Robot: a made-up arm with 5 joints.
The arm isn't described. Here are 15 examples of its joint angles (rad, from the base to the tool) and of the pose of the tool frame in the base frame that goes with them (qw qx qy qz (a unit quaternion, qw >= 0); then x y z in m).
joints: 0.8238 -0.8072 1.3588 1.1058 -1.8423
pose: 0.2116 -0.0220 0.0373 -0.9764 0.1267 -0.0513 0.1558
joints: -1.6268 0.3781 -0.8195 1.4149 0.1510
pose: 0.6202 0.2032 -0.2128 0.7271 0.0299 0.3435 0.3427
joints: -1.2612 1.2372 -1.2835 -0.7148 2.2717
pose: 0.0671 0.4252 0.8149 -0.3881 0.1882 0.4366 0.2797
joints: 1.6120 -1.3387 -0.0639 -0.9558 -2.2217
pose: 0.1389 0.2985 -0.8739 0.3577 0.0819 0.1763 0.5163
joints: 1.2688 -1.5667 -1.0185 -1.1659 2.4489
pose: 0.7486 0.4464 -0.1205 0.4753 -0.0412 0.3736 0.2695
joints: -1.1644 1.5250 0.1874 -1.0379 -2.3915
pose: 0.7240 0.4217 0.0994 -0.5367 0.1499 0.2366 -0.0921
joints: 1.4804 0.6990 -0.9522 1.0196 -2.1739
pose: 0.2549 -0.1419 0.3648 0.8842 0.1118 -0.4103 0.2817
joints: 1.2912 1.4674 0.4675 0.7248 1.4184
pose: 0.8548 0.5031 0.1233 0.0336 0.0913 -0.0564 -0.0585
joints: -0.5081 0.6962 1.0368 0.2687 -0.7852
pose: 0.9639 -0.1329 0.1674 -0.1584 0.1504 0.0638 0.0243
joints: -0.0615 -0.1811 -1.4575 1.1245 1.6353
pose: 0.3424 -0.5966 -0.6245 0.3700 0.1550 0.0185 0.5948
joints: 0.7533 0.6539 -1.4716 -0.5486 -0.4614
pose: 0.0824 -0.1207 -0.9874 -0.0603 0.2930 -0.1993 0.5270
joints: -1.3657 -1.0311 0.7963 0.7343 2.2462
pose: 0.1799 0.2062 0.4669 -0.8409 0.0810 0.1540 0.3192
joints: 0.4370 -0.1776 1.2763 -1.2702 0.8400
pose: 0.6339 -0.4409 -0.6253 0.1135 0.2629 -0.0799 0.2181
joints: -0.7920 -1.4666 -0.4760 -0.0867 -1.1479
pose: 0.2226 -0.8164 0.5308 -0.0457 -0.1300 -0.1764 0.4986
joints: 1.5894 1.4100 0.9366 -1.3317 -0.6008
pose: 0.4194 -0.1243 -0.2446 -0.8653 0.0723 -0.1263 -0.0447
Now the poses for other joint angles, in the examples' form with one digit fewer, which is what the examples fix.
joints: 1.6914 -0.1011 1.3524 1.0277 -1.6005
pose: 0.093 -0.007 -0.347 0.933 0.068 -0.057 0.120
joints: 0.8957 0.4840 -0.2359 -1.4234 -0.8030
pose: 0.126 -0.022 -0.980 -0.151 0.297 -0.274 0.365
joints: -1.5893 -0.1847 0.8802 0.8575 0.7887
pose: 0.395 0.004 -0.008 0.919 0.046 0.183 0.161
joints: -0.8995 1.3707 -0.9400 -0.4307 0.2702
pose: 0.599 0.235 -0.667 0.376 0.342 0.373 0.106
